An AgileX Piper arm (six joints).
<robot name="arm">
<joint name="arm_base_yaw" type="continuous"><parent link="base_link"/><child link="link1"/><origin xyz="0 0 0.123"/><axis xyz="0 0 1"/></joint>
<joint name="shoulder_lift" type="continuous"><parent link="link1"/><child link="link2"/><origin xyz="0 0 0"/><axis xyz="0 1 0"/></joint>
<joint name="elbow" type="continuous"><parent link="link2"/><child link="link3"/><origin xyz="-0.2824 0 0.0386"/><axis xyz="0 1 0"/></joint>
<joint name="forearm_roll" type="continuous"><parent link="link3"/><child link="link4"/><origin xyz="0.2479 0 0.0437"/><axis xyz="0.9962 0 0.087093"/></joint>
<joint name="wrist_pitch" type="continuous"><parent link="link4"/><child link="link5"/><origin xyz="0 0 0"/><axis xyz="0 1 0"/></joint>
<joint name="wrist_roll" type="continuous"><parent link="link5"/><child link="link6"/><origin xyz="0.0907 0 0.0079"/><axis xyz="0.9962 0 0.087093"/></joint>
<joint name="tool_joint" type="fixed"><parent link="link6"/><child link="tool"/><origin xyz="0 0 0" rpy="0 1.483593 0"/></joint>
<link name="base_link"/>
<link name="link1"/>
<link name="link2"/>
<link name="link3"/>
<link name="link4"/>
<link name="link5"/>
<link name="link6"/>
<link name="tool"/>
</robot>
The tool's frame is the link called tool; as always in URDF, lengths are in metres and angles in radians. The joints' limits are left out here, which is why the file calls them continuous.
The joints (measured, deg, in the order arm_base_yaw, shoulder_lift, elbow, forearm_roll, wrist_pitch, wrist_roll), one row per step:
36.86 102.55 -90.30 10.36 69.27 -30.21
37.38 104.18 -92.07 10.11 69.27 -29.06
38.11 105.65 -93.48 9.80 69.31 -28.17
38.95 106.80 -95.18 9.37 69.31 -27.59
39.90 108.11 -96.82 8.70 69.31 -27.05
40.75 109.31 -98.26 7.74 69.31 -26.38
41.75 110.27 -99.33 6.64 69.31 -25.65
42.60 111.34 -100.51 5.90 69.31 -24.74
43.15 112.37 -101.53 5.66 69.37 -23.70
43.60 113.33 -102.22 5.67 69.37 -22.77
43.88 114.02 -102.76 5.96 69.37 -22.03
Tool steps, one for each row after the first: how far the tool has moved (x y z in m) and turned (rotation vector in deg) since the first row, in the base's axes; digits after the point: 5 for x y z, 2 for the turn. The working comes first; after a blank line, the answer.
Tool pose at each row, in the base's axes (x y z in m, rotation vector in deg; the steps are taken from these numbers as rounded here):
0.28840 0.23536 0.29321 -88.86 140.73 15.85
0.29266 0.24241 0.29088 -88.18 141.16 15.79
0.29500 0.24982 0.28768 -88.20 141.43 15.62
0.29647 0.25748 0.28787 -88.48 140.76 15.30
0.29771 0.26572 0.28652 -89.09 140.12 14.65
0.29898 0.27277 0.28480 -89.53 139.67 13.59
0.29853 0.27965 0.28291 -90.17 139.23 12.35
0.29865 0.28652 0.28078 -90.29 139.10 11.64
0.29930 0.29209 0.27813 -89.84 139.56 11.58
0.29964 0.29697 0.27441 -89.43 140.24 11.77
0.29983 0.30061 0.27194 -88.90 140.86 12.32

0.00426 0.00705 -0.00233 -0.01 0.05 -0.55
0.00660 0.01446 -0.00553 -0.23 0.18 -0.63
0.00807 0.02212 -0.00534 -0.17 -0.35 -0.29
0.00931 0.03036 -0.00669 -0.42 -0.88 0.22
0.01058 0.03741 -0.00841 -0.92 -1.51 0.53
0.01013 0.04429 -0.01030 -1.59 -2.13 0.95
0.01025 0.05116 -0.01243 -1.95 -2.47 1.00
0.01090 0.05673 -0.01508 -2.05 -2.32 0.59
0.01124 0.06161 -0.01880 -2.12 -1.89 0.15
0.01143 0.06525 -0.02127 -1.94 -1.39 -0.31

